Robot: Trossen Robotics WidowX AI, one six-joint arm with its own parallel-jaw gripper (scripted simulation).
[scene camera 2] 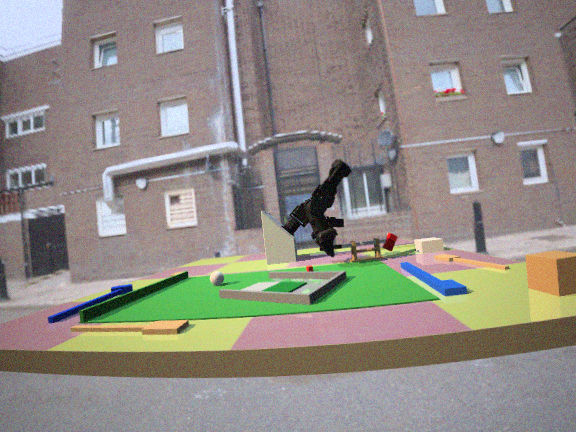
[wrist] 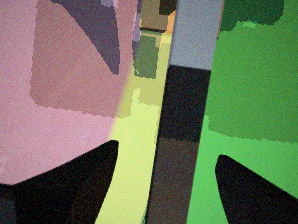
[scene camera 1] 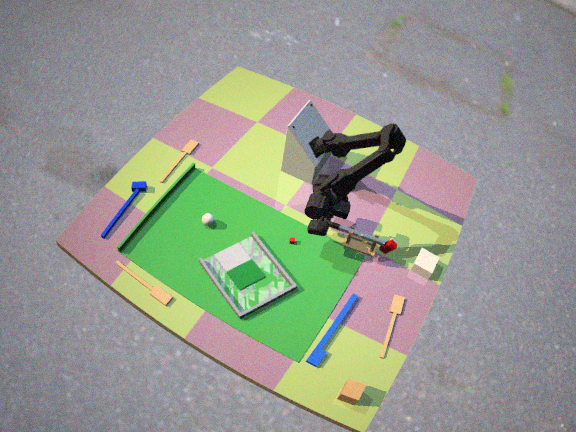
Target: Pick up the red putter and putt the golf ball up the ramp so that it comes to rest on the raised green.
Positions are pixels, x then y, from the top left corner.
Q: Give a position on a dark green bar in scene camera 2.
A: At 89, 313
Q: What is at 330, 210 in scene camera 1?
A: The gripper.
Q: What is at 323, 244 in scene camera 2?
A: The gripper.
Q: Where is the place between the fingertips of the gripper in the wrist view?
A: At 167, 155
